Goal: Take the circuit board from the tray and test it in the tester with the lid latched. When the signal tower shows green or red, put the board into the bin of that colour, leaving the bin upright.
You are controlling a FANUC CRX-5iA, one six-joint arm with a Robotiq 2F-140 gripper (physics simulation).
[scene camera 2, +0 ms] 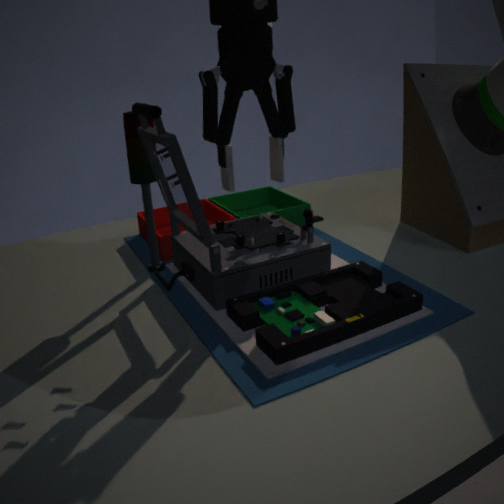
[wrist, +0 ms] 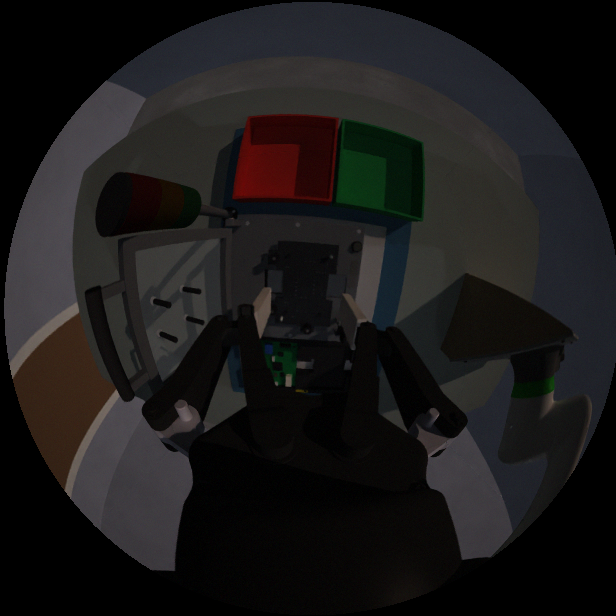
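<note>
The green circuit board lies in the black tray at the front of the blue mat; it also shows in the wrist view between my fingers. The grey tester stands behind the tray with its lid frame swung up and open. The signal tower at the left shows no lit colour. The red bin and green bin stand upright behind the tester. My gripper is open and empty, hanging well above the tester.
The robot's base pedestal stands at the right. The raised lid frame and signal tower rise at the tester's left side. A small latch post stands on the tester's right edge.
</note>
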